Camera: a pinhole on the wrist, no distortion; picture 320 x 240 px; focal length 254.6 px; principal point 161.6 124.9 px. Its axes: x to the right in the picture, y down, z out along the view. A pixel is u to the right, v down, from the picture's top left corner.
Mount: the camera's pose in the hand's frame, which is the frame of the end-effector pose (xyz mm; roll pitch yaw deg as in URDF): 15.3 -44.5 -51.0 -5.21 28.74 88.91
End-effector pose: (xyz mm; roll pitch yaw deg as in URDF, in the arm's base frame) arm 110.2 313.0 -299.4 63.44 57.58 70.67
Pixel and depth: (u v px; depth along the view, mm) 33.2 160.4 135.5
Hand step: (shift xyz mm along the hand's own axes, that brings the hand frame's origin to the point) -15.7 -39.8 98.7
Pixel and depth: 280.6 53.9 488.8
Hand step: 115.0 394.0 276.8
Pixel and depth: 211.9 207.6 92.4
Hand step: -21.9 15.2 18.5
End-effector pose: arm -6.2 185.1 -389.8 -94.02 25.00 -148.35
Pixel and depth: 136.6 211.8 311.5
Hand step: -116.6 75.7 227.2
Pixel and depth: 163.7 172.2 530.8
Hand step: -126.3 211.9 402.5
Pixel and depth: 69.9 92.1 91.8
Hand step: 19.0 -29.1 46.0
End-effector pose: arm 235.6 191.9 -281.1 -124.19 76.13 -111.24
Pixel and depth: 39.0 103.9 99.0
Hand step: 14.6 -38.5 59.0
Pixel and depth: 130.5 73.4 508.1
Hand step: 75.2 147.8 430.7
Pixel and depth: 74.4 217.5 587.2
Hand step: -248.8 56.1 541.4
